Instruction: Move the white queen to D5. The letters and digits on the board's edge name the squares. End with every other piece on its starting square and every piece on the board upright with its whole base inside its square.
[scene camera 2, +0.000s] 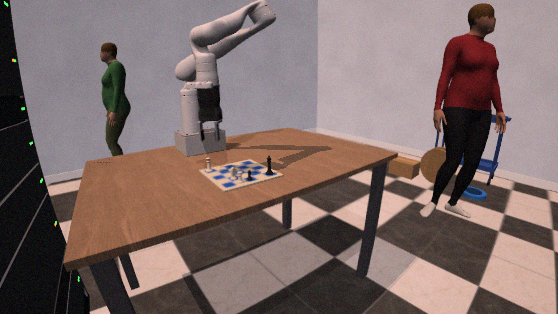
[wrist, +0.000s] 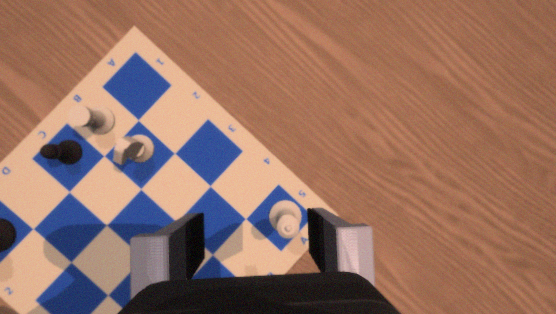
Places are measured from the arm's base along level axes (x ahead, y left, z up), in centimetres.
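Pixels of known places: gripper, fingertip midpoint: (scene camera 2: 210, 140) (wrist: 256, 232); arm's base, link origin: (scene camera 2: 192, 131).
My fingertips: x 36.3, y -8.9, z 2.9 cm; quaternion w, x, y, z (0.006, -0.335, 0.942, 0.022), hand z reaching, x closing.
Ahead of a thing's pixels: the offset from my fingertips to its top centre. Level surfaces: height alone.
The white queen {dx -2.1, dy -0.3, dz -6.1 cm} (scene camera 2: 208, 165) (wrist: 285, 216) stands upright on blue A5, near a corner of the board {dx +6.5, dy +6.8, dz -11.4 cm} (scene camera 2: 227, 188) (wrist: 134, 39). My gripper (scene camera 2: 210, 138) (wrist: 256, 232) is open and empty, above the board's A5 side and higher than the queen's top; in the wrist view the queen shows between the finger lines, nearer the right finger. A white rook {dx +13.9, dy +2.3, dz -8.1 cm} (scene camera 2: 240, 176) (wrist: 102, 121) stands on B1, a white knight {dx +10.2, dy +2.3, dz -7.5 cm} (scene camera 2: 233, 173) (wrist: 142, 148) on B2, a black pawn {dx +14.3, dy +5.7, dz -8.2 cm} (scene camera 2: 249, 175) (wrist: 69, 152) on C1. The gripper hides D5 in the wrist view.
A tall black king {dx +14.5, dy +13.7, dz -5.1 cm} (scene camera 2: 269, 165) (wrist: 4, 235) stands on E1, partly cut off in the wrist view. The board lies on the wooden table {dz -12.0 cm} (scene camera 2: 130, 200) in front of the arm's base. A person in green (scene camera 2: 115, 85) and one in red (scene camera 2: 468, 70) stand beyond the table.
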